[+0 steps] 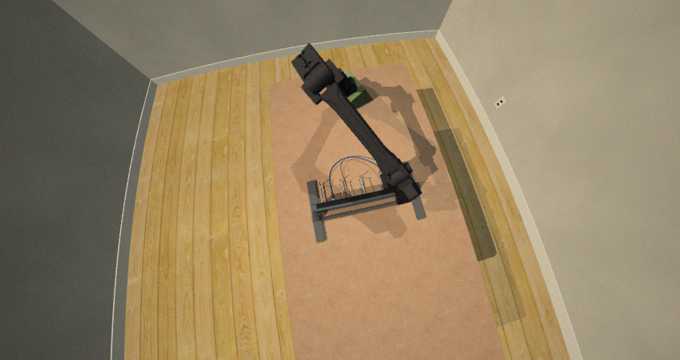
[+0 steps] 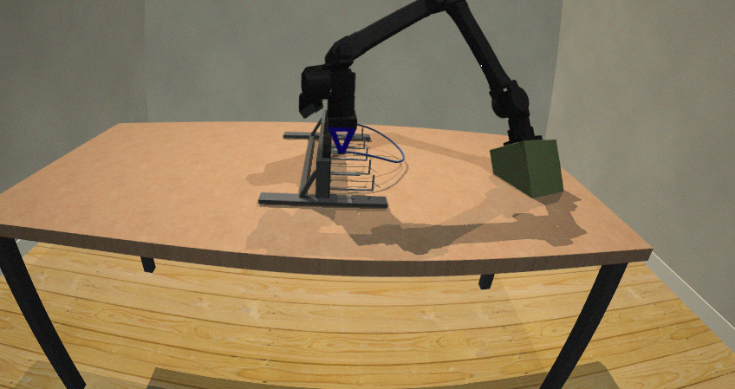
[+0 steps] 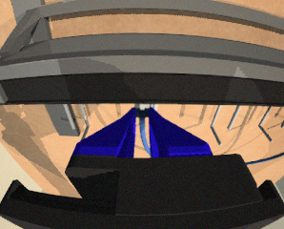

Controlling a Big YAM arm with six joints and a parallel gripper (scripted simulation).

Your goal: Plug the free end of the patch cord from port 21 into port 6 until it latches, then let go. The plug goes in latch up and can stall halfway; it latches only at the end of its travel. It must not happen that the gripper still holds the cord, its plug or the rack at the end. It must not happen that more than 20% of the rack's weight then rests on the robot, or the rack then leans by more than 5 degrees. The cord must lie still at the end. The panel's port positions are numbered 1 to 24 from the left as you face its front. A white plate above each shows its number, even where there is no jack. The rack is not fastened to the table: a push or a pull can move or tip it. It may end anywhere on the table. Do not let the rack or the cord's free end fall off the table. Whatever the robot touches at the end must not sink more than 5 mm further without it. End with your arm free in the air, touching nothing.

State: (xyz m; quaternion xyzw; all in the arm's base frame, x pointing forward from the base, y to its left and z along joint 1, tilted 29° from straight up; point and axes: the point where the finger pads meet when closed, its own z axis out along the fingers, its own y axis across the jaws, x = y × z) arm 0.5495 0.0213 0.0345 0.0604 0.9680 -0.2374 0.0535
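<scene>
My hand is 2 cm short of the plug.
</scene>
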